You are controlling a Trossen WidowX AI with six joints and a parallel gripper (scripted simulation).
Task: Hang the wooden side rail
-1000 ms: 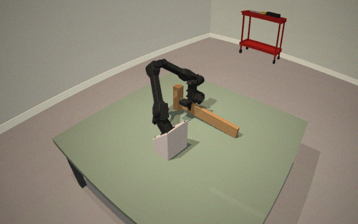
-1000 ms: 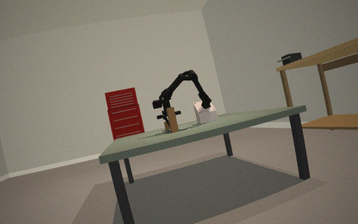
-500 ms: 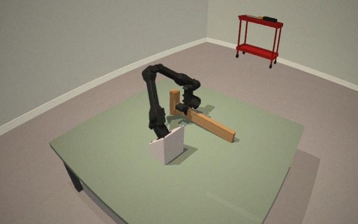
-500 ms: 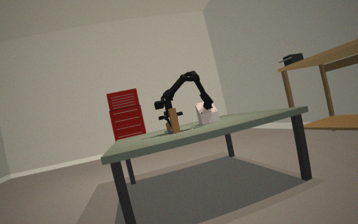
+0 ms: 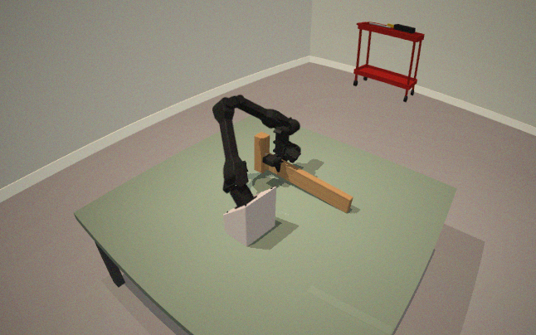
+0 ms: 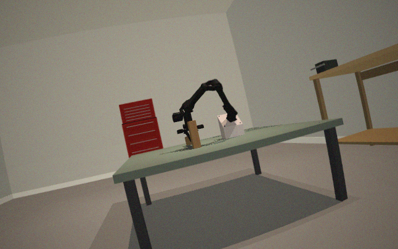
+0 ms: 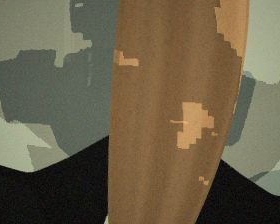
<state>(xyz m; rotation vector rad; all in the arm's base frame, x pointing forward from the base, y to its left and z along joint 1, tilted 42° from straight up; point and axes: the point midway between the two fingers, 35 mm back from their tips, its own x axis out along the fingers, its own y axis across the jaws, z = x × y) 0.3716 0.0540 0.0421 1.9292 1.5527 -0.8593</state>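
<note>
The wooden headboard post lies 2 cm ahead of my gripper tip, 11 cm to the left of it and 4 cm above it.
</note>
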